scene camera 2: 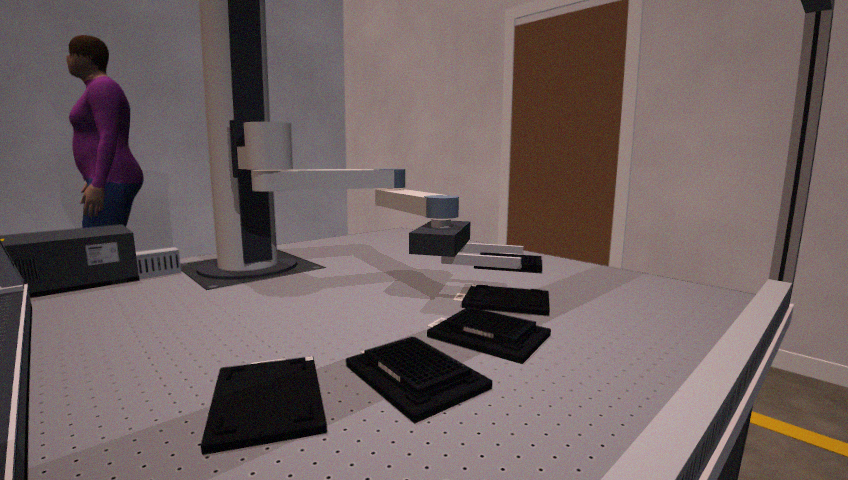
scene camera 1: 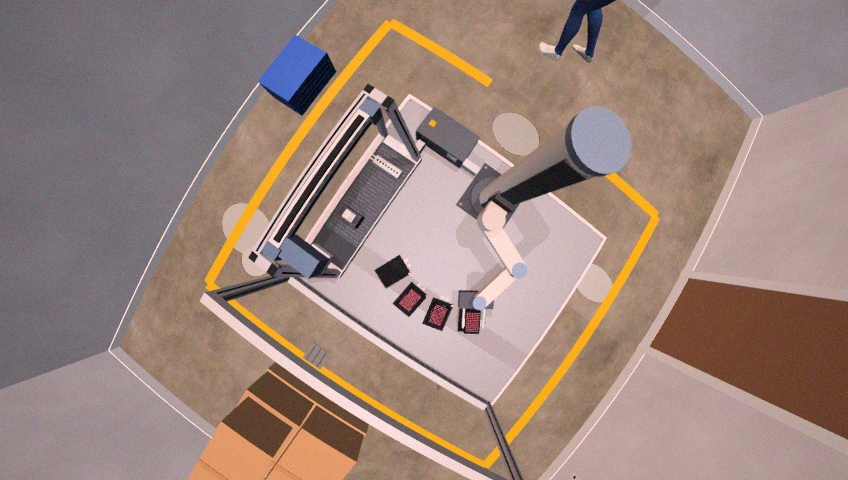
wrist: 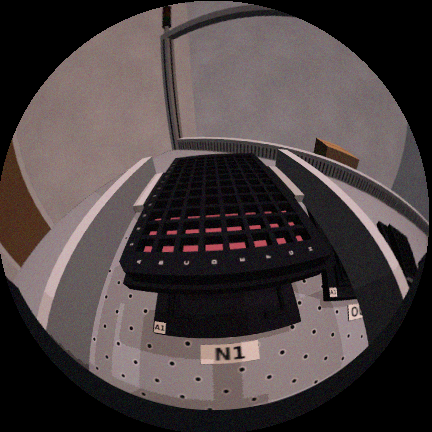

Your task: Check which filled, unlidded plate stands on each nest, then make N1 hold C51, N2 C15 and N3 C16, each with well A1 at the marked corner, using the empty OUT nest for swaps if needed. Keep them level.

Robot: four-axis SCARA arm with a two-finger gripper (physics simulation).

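My gripper is shut on a black plate with pink-filled wells, level above nest N1. Row A and column 1 meet at its near left corner, the side of N1's A1 mark in the wrist view. Nest OUT, beside N1, bears a filled plate. A further nest bears another filled plate. The end nest is empty. Plate codes and the last two nests' labels are unreadable.
The arm's column stands at the back of the perforated table. A gantry machine stands on the left in scene camera 1, near a dark grey box. A person stands beyond the table.
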